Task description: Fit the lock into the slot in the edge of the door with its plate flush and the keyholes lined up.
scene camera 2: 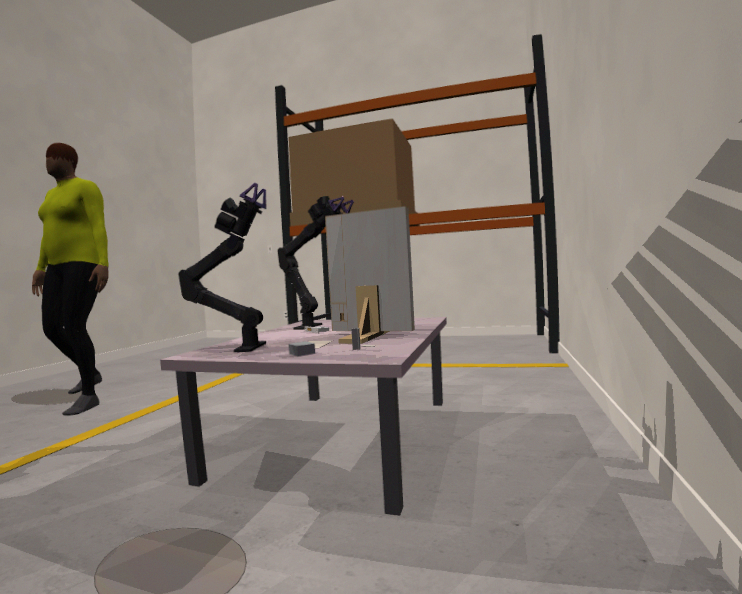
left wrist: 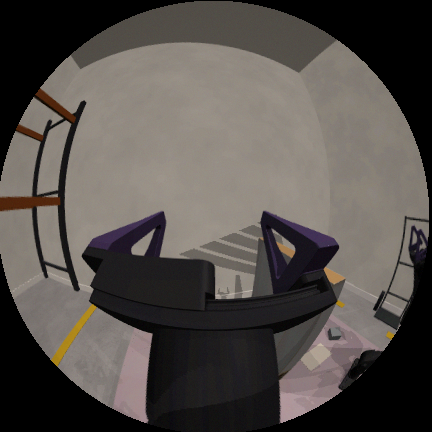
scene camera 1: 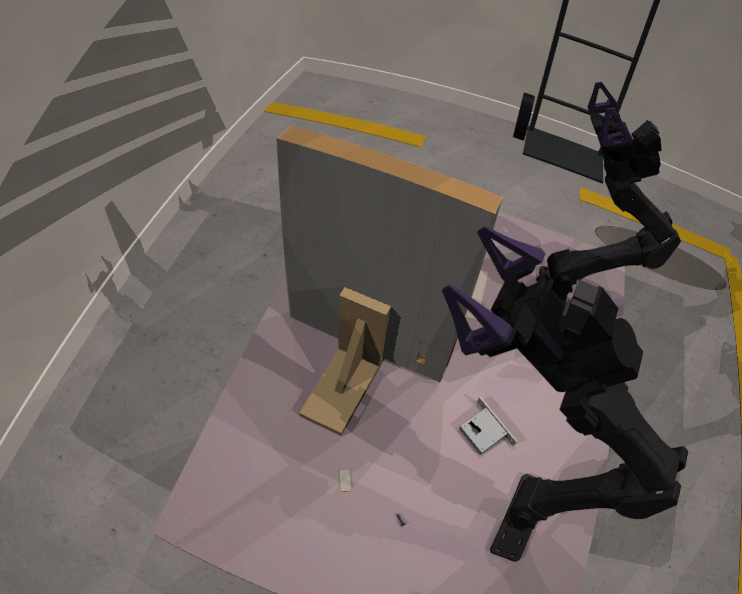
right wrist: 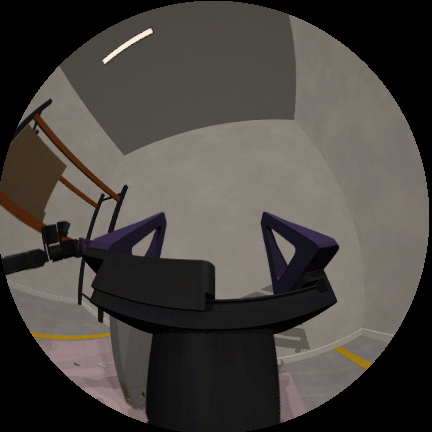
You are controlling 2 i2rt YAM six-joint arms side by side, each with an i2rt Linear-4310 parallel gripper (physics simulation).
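Frame: origin at the left arm's base, x ahead, y left, z up, level; millimetres.
Seen in the pictures: left gripper, between the fingertips: (scene camera 2: 348, 199) (left wrist: 212, 216) (scene camera 1: 464, 256); right gripper, between the fingertips: (scene camera 2: 260, 186) (scene camera 1: 604, 94) (right wrist: 213, 216); left arm's base, origin of its link: (scene camera 1: 520, 517); right arm's base, origin of its link: (scene camera 2: 251, 347).
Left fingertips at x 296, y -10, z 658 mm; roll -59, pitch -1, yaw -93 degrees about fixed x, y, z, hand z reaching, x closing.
Pixels of each thing's top centre, then the offset from my left fingertips to it. "spot": a spot on its surface instead. Level surfaces: height alone.
- silver lock, centre of its top: (scene camera 1: 485, 427) (scene camera 2: 318, 326) 136 mm back, 147 mm right, 632 mm down
- pink table, height of its surface: 658 mm down
- grey door, centre of its top: (scene camera 1: 385, 162) (left wrist: 289, 251) (right wrist: 156, 286) (scene camera 2: 365, 211) 194 mm ahead, 228 mm right, 116 mm down
- small square keyhole, a spot on its surface: (scene camera 1: 420, 358) (scene camera 2: 346, 319) spot: 63 mm ahead, 219 mm right, 593 mm down
- small pale plate, centre of its top: (scene camera 1: 345, 480) 82 mm ahead, 90 mm left, 656 mm down
- dark screw, centre of its top: (scene camera 1: 400, 518) 59 mm back, 118 mm left, 648 mm down
- grey block, centre of its top: (scene camera 2: 301, 343) (left wrist: 335, 331) 118 mm ahead, 672 mm right, 622 mm down
- pale flat piece, centre of its top: (scene camera 1: 463, 289) (left wrist: 315, 355) 55 mm ahead, 494 mm right, 657 mm down
The silver lock (scene camera 1: 487, 434) lies flat on the pink table (scene camera 1: 259, 495), plate edge toward the picture's right. The grey door (scene camera 1: 371, 235) (scene camera 2: 377, 266) (left wrist: 297, 345) (right wrist: 129, 350) stands upright, with a small square keyhole (scene camera 1: 420, 358) (scene camera 2: 341, 316) low on its face. The slot in its edge cannot be made out. My left gripper (scene camera 1: 464, 258) (scene camera 2: 346, 200) (left wrist: 212, 216) is open and empty, high beside the door's edge and above the lock. My right gripper (scene camera 1: 604, 97) (scene camera 2: 259, 187) (right wrist: 213, 216) is open and empty, raised well away from the lock.
A wooden brace (scene camera 1: 321, 411) (scene camera 2: 367, 297) juts from the door's face. A small pale plate (scene camera 1: 345, 480) and a dark screw (scene camera 1: 401, 519) lie on the table. A grey block (scene camera 2: 301, 348) (left wrist: 334, 333) and a pale flat piece (left wrist: 316, 356) lie on the door's other side.
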